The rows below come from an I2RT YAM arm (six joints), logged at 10 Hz.
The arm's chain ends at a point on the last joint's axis. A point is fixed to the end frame.
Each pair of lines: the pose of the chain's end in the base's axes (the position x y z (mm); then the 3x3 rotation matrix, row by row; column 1 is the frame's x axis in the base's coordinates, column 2 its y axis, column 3 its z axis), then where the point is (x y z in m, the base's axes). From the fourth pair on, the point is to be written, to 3 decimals.
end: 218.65, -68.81, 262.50; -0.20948, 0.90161, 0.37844; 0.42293, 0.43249, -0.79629; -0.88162, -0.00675, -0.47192
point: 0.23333 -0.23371 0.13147
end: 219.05, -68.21, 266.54; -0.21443, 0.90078, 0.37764; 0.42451, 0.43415, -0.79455; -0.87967, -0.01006, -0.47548
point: 0.23341 -0.23279 0.13508
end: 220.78, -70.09, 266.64; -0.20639, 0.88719, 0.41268; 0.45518, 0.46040, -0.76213; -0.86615, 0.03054, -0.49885
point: 0.24322 -0.22842 0.12879
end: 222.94, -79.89, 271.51; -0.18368, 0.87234, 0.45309; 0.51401, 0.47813, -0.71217; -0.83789, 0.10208, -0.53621
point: 0.255 -0.227 0.123
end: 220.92, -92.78, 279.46; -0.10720, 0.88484, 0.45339; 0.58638, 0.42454, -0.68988; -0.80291, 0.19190, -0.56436
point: 0.256 -0.229 0.122
